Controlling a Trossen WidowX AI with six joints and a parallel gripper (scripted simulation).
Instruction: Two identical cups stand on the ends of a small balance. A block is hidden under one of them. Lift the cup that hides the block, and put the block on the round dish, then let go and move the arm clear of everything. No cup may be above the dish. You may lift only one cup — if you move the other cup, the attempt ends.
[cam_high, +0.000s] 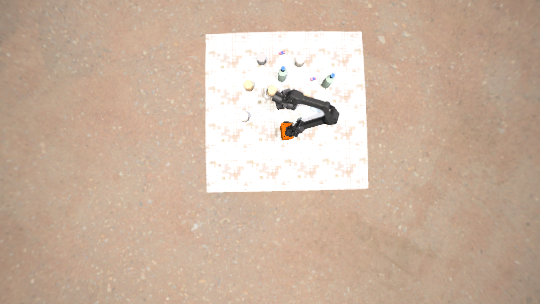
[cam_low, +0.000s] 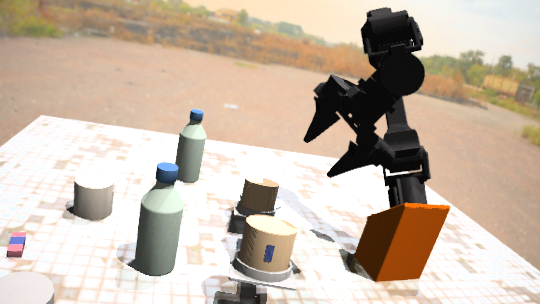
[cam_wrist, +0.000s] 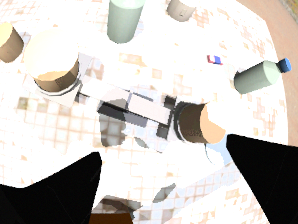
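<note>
My gripper tip is now 16 cm above the balance beam, 7 cm short of it and 1 cm to the right of it.
</note>
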